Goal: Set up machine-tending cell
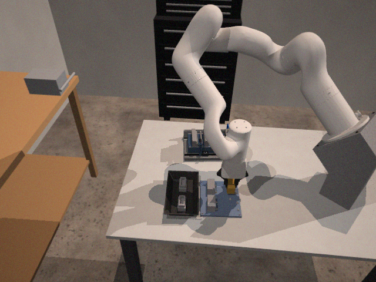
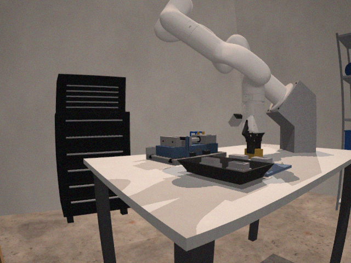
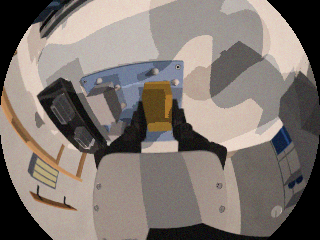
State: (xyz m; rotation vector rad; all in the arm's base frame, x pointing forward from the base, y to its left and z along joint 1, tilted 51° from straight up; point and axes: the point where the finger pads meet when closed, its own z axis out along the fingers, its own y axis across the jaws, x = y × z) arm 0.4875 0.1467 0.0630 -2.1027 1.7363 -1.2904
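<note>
The aluminium blank is 9 cm ahead of my hand, 4 cm below it and 1 cm to the right of it. From my hand the other things lie so: brass blank: 2 cm below; then blue vise: 29 cm to the right, 6 cm ahead, 2 cm below; then fixed jaw: 29 cm to the right, 16 cm ahead, 2 cm above.
</note>
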